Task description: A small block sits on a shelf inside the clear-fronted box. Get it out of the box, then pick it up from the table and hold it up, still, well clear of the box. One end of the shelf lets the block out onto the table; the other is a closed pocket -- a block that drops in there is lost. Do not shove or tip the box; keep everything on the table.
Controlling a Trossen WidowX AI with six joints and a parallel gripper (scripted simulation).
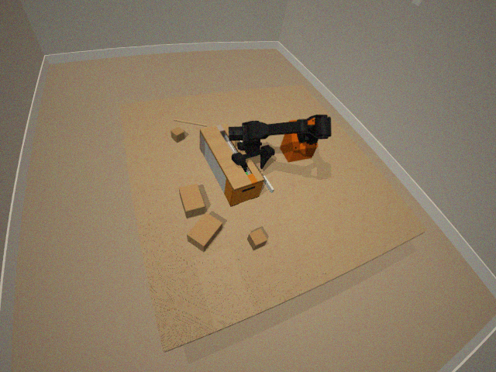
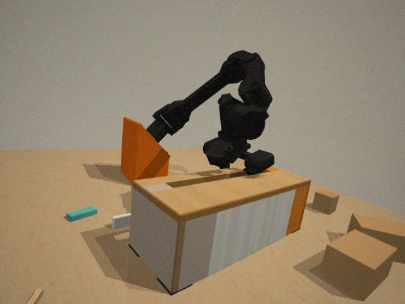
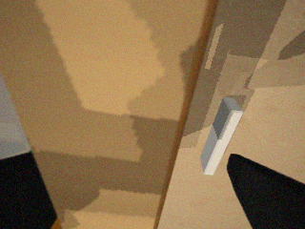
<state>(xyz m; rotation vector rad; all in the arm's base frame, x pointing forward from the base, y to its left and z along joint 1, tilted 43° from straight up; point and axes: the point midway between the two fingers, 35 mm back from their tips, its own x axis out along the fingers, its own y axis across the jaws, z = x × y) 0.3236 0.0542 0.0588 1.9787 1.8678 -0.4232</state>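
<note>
Now: the small green block 6 cm ahead of my gripper tip and 2 cm to the left of it. Round my gripper tip: long wooden box: 10 cm to the right, 4 cm ahead, 2 cm below; thin stick: 50 cm to the right, 14 cm ahead, 8 cm below.
</note>
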